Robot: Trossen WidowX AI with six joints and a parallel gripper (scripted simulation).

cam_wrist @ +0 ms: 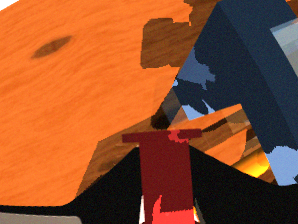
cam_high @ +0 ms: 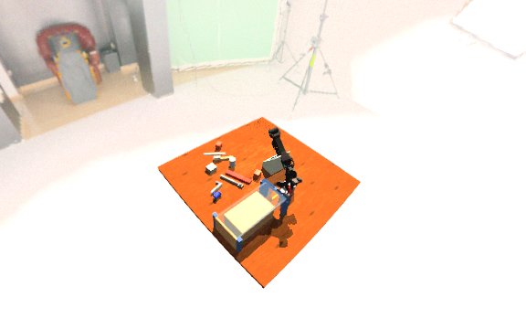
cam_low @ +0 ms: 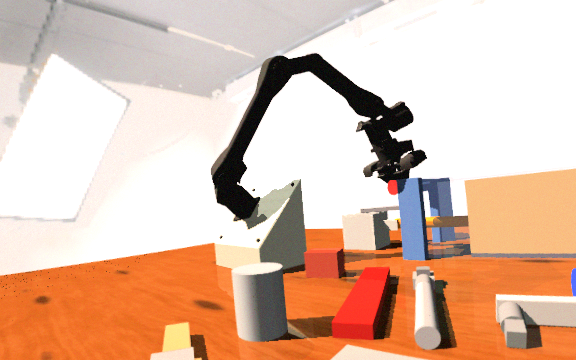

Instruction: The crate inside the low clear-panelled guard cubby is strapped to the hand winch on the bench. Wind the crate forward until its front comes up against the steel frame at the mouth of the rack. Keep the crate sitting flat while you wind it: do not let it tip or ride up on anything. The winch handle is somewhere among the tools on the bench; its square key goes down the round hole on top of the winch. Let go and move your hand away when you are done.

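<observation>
The frame is 70 mm to the right of my gripper tip, 70 mm ahead of it and 30 mm below it. From my gripper tip the other things lie so: winch: 110 mm behind, 100 mm below, 70 mm to the right; red knob: 20 mm to the right, 10 mm behind; clear-panelled cubby: 310 mm ahead, 80 mm to the right, 20 mm below.
</observation>
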